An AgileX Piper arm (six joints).
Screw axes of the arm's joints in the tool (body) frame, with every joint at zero. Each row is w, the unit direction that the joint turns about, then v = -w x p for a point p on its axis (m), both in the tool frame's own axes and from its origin. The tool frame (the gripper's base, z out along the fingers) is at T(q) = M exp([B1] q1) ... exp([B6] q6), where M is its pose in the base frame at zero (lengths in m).
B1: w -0.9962 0 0.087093 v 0 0.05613 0
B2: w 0 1 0 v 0.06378 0 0.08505
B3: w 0 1 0 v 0.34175 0 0.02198
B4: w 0 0 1 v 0 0 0
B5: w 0 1 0 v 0.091 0 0
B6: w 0 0 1 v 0 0 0
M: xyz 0.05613 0 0.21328 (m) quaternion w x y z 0.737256 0 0.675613 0
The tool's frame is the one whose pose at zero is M.
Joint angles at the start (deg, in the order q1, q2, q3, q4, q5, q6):
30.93, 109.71, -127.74, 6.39, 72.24, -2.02
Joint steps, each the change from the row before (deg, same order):
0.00, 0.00, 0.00, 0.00, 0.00, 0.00
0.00, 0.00, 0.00, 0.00, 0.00, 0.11
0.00, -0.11, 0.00, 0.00, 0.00, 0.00
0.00, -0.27, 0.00, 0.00, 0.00, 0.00
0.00, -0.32, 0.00, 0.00, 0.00, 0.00
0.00, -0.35, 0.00, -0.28, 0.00, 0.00
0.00, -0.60, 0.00, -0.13, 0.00, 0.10
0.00, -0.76, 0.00, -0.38, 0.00, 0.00
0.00, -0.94, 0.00, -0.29, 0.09, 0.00
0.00, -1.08, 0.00, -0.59, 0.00, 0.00
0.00, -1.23, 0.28, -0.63, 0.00, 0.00
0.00, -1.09, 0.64, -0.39, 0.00, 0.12
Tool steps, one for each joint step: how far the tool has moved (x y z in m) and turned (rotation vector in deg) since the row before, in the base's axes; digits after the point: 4 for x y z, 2 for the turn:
0.0000, 0.0000, 0.0000, 0.00, 0.00, 0.00
0.0000, 0.0000, 0.0000, 0.06, 0.05, -0.08
-0.0005, -0.0003, 0.0008, 0.06, -0.09, 0.00
-0.0012, -0.0007, 0.0019, 0.14, -0.23, 0.00
-0.0015, -0.0009, 0.0023, 0.16, -0.27, 0.00
-0.0014, -0.0013, 0.0025, -0.04, -0.43, -0.11
-0.0027, -0.0018, 0.0042, 0.26, -0.53, -0.13
-0.0033, -0.0026, 0.0053, 0.10, -0.83, -0.16
-0.0044, -0.0031, 0.0064, 0.21, -0.87, -0.12
-0.0048, -0.0039, 0.0073, 0.10, -1.20, -0.27
-0.0054, -0.0043, 0.0069, 0.01, -1.10, -0.30
-0.0045, -0.0034, 0.0041, 0.01, -0.51, -0.27

